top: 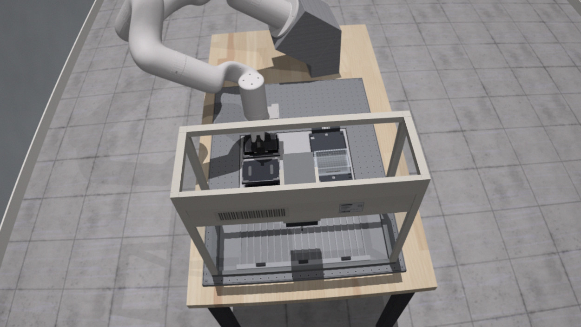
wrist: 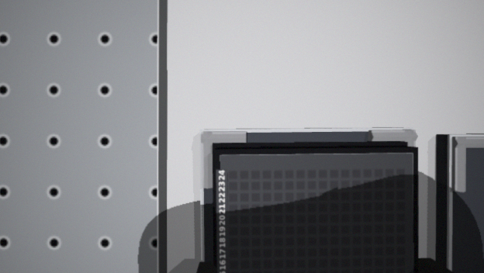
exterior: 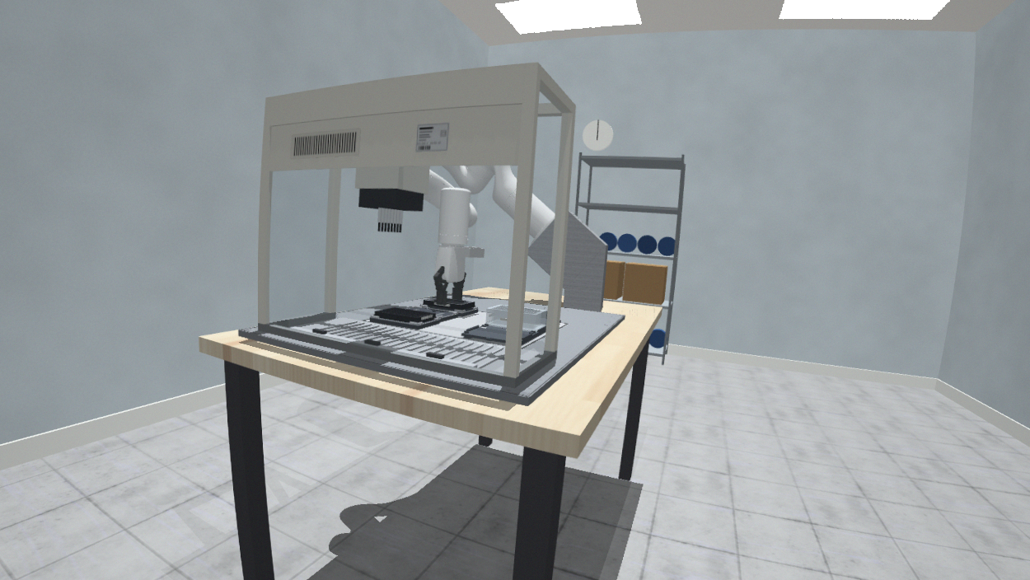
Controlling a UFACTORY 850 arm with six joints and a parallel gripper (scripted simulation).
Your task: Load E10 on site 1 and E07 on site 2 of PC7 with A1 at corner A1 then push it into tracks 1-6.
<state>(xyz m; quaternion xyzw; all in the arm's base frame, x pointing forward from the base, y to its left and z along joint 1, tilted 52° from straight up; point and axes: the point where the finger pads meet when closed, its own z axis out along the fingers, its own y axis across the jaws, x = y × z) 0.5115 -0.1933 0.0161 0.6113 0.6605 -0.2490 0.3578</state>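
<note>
The nest S1 lies 30 mm below my hand. The rest, counted from my hand: dark plate carrier PC7: 260 mm to the left, 110 mm ahead, 20 mm below; black 96-well plate E01: 220 mm ahead, 20 mm below; nest S2: 110 mm ahead, 30 mm below.
</note>
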